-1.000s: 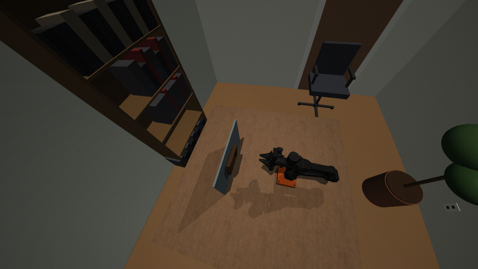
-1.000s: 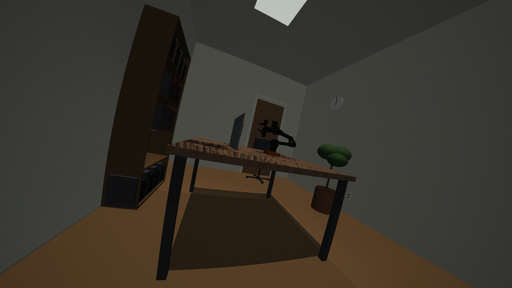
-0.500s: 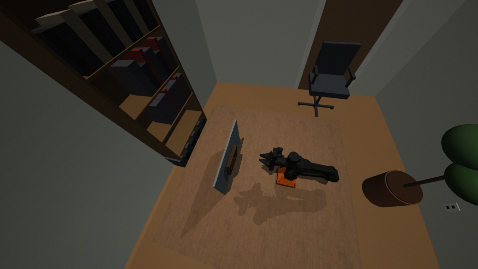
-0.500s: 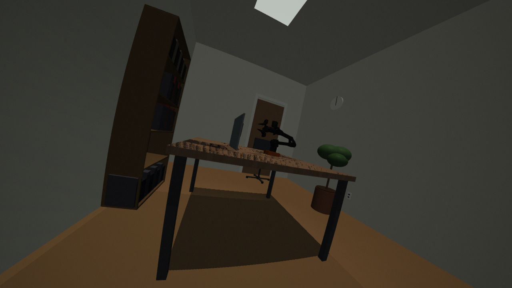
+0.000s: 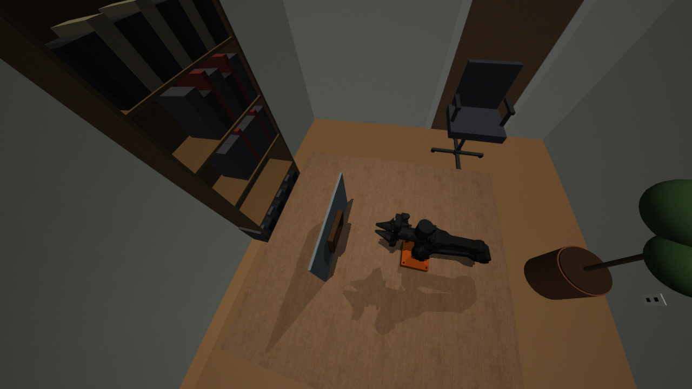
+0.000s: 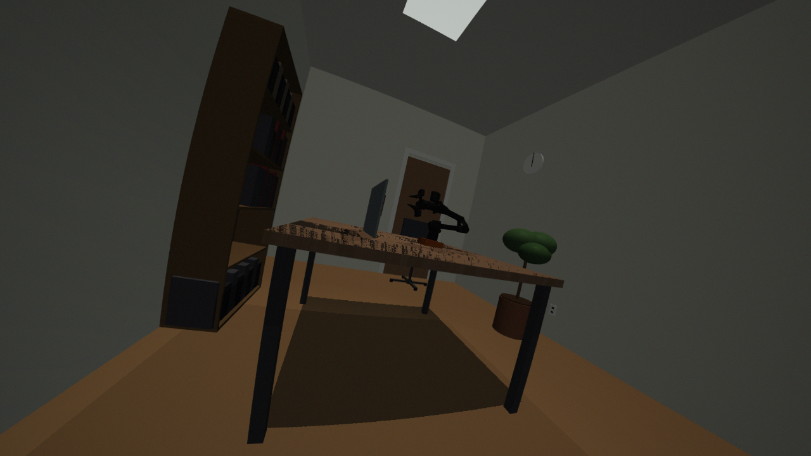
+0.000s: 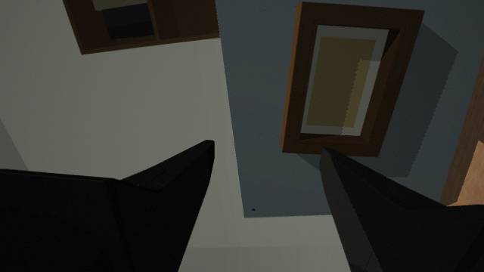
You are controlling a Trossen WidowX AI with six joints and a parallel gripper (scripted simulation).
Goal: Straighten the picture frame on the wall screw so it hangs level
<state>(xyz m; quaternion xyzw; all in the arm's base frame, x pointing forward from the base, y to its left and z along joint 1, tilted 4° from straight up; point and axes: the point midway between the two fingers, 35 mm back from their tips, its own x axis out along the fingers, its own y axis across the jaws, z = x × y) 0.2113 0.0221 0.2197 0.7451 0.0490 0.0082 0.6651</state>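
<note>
Now: the picture frame 190 mm ahead of my gripper tip, 40 mm to the left of it and 90 mm below it. From my gripper tip the other things lie so: grey wall panel (200 mm ahead, 20 mm to the left, 110 mm below).
</note>
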